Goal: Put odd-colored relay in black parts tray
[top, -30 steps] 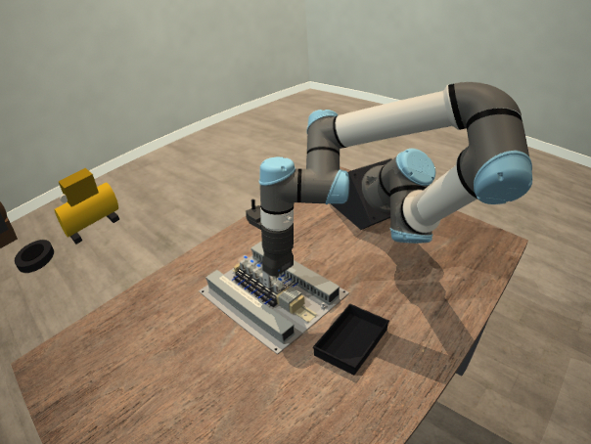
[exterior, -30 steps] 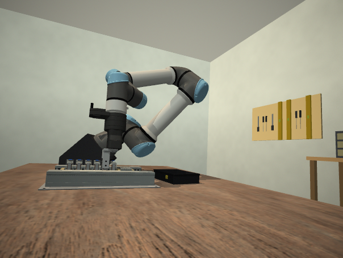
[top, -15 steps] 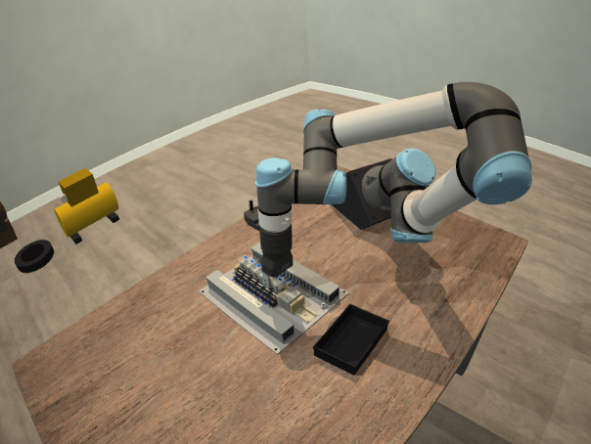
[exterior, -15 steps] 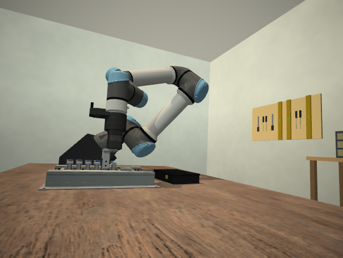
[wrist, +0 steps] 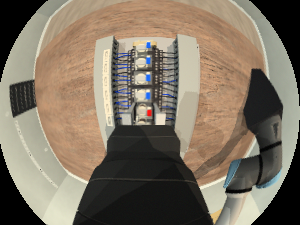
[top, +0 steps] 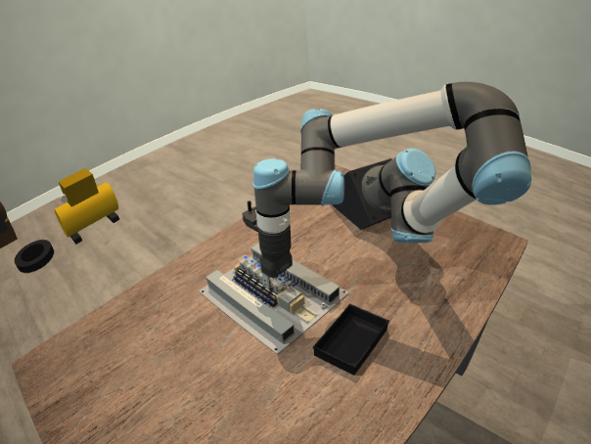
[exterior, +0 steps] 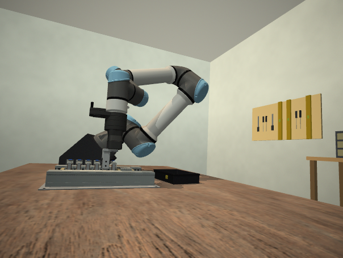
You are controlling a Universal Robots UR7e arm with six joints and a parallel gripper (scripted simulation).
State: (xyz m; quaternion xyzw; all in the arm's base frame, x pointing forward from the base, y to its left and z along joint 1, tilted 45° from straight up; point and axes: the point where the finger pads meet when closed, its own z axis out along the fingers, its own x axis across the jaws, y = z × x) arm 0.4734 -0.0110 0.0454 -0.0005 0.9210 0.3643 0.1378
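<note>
Now: the red-button relay 10 mm below my hand. The rest, counted from my hand: grey relay panel: 10 mm to the right, 40 mm below; then black parts tray: 30 mm behind, 260 mm to the left, 40 mm below.
</note>
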